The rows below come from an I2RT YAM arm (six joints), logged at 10 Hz.
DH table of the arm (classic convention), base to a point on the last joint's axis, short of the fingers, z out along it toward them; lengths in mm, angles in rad. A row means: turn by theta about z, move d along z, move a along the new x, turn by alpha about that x. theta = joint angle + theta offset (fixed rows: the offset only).
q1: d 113.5, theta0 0, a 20, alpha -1.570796
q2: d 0, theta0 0, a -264, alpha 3.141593
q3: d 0, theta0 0.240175, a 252.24, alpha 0
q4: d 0, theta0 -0.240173, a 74, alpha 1.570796
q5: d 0, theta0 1.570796, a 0, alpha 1.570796
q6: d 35.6, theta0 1.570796, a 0, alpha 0
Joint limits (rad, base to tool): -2.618..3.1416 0..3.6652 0..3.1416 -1.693..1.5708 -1.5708..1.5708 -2.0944..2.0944
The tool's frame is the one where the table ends.
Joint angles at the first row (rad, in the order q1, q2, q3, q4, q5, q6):
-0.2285 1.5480 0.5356 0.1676 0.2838 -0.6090
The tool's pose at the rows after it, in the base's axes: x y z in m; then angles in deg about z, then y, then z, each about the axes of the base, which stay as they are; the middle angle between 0 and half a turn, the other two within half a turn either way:
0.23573 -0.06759 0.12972 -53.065 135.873 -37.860
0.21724 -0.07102 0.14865 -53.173 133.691 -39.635
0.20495 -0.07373 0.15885 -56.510 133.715 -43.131
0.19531 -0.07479 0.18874 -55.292 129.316 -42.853
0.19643 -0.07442 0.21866 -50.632 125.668 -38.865
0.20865 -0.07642 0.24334 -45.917 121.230 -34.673
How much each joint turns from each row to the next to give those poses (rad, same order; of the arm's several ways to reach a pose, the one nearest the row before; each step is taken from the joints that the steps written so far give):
-0.0092 -0.1226 -0.0582 -0.0662 0.0061 -0.0046
-0.0321 -0.1485 -0.0263 -0.0840 0.0107 -0.0138
-0.0231 -0.0831 -0.0001 -0.0924 0.0260 -0.0291
-0.0169 -0.1348 0.0336 -0.0859 0.0078 -0.0200
-0.0031 -0.0603 0.0705 -0.0507 -0.0399 0.0123
0.0015 0.0166 0.0752 0.0320 -0.0443 0.0184

